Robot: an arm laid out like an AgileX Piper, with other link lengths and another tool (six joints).
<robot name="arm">
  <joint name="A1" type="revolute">
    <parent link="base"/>
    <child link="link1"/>
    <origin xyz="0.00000 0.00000 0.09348" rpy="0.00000 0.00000 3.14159"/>
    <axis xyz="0 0 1"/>
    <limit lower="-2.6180" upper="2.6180"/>
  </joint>
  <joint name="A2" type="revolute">
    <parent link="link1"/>
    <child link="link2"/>
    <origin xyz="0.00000 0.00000 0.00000" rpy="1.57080 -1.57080 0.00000"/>
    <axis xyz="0 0 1"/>
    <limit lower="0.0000" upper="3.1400"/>
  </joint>
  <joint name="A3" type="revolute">
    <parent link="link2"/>
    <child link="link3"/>
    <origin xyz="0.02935 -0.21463 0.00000" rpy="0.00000 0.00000 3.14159"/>
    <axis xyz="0 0 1"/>
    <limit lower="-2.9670" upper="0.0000"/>
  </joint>
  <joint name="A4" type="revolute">
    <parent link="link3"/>
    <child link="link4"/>
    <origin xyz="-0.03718 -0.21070 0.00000" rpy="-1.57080 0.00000 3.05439"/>
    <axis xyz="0 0 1"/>
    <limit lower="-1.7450" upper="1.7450"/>
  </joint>
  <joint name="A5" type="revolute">
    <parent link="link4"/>
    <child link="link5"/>
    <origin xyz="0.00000 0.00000 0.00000" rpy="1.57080 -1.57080 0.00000"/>
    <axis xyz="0 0 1"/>
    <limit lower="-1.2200" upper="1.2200"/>
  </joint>
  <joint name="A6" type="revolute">
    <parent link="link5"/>
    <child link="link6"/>
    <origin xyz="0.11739 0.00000 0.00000" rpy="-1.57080 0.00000 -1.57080"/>
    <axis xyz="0 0 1"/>
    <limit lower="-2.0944" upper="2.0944"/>
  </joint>
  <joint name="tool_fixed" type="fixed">
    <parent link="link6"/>
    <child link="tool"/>
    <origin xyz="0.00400 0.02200 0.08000" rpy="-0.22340 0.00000 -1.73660"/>
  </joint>
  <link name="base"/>
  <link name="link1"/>
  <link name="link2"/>
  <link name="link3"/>
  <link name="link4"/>
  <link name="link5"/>
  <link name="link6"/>
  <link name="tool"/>
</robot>
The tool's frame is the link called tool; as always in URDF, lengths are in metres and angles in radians.
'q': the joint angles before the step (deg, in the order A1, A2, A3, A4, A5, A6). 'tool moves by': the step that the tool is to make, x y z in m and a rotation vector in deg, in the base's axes. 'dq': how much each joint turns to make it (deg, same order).
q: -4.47, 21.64, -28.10, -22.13, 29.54, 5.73
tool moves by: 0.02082, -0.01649, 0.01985, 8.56, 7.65, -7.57
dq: 0.01, 17.39, -18.20, -0.64, 11.90, 8.40
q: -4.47, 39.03, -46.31, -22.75, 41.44, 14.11
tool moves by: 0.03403, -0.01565, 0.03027, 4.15, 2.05, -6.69
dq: 0.00, 16.26, -18.29, -2.67, 7.05, 7.06
